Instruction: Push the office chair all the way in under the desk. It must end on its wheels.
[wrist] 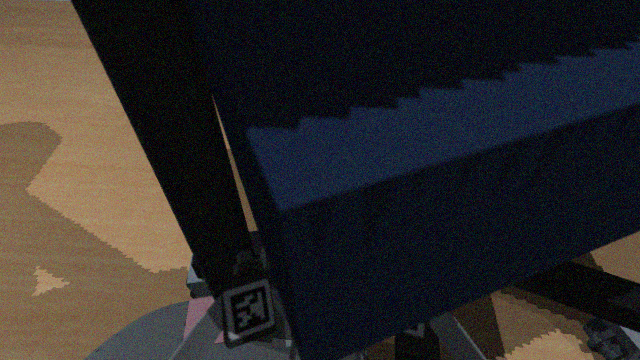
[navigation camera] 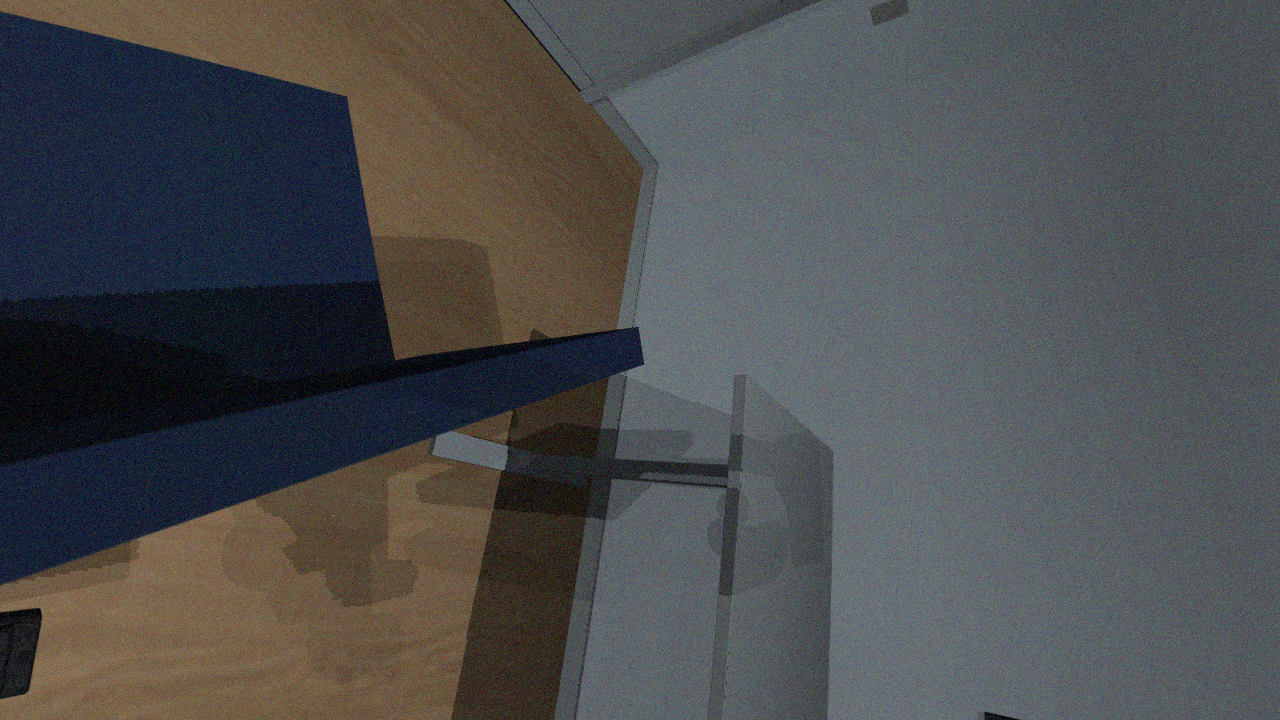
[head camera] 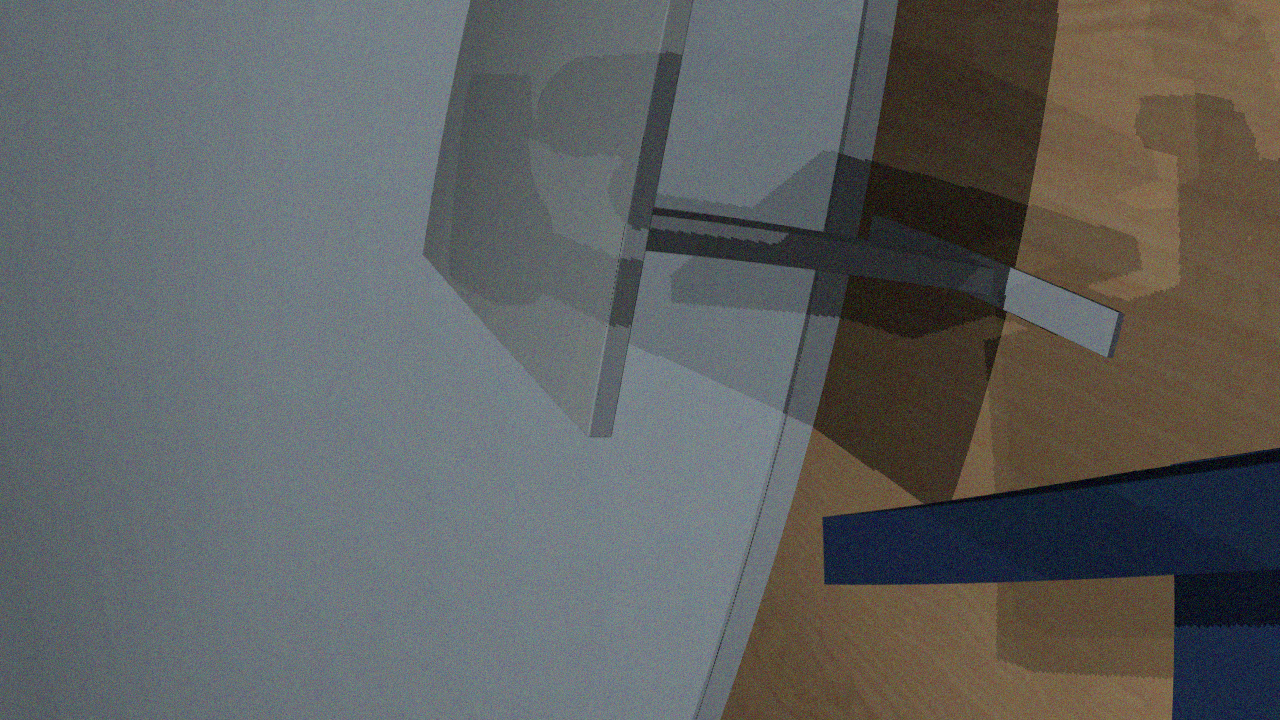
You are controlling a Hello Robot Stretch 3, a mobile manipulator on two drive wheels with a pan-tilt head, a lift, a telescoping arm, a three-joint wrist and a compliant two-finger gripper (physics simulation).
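Frame: origin at the robot's base, x right, y ahead, z up, level; centimetres.
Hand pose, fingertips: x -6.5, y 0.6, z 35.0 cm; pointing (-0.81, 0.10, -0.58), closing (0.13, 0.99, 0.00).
Note:
After its pixels a point has its place.
The office chair is dark blue. In the head view a long flat blue slab (head camera: 1047, 537) @(x -7.6, y 27.0, z 98.0 cm) and a blue block (head camera: 1226, 653) @(x -28.0, y 34.6, z 47.0 cm) sit at the lower right. Both also show in the navigation view as a slab (navigation camera: 392, 410) @(x -5.4, y 16.7, z 98.0 cm) and a block (navigation camera: 253, 177) @(x -38.0, y 22.7, z 47.0 cm). The grey desk (head camera: 743, 250) @(x 11.7, y 111.9, z 59.7 cm) is thin bars and panels against the wall, with one light bar end (head camera: 1060, 313) @(x 7.3, y 94.1, z 2.6 cm) over the floor; the desk also shows in the navigation view (navigation camera: 733, 480) @(x 7.8, y 77.5, z 93.7 cm). In the wrist view blue chair panels (wrist: 422, 173) fill the frame. One gripper finger with a square marker (wrist: 247, 309) lies against them. The other finger is hidden.
A grey wall (head camera: 267, 403) @(x -17.0, y 169.3, z 122.0 cm) meets the tan wooden floor (head camera: 1163, 135) @(x 38.1, y 71.7, z 0.1 cm) along a grey baseboard. All views are strongly tilted, so I cannot tell whether the chair stands on its wheels. A dark chair-base leg and caster (wrist: 602, 336) show at the wrist view's lower right.

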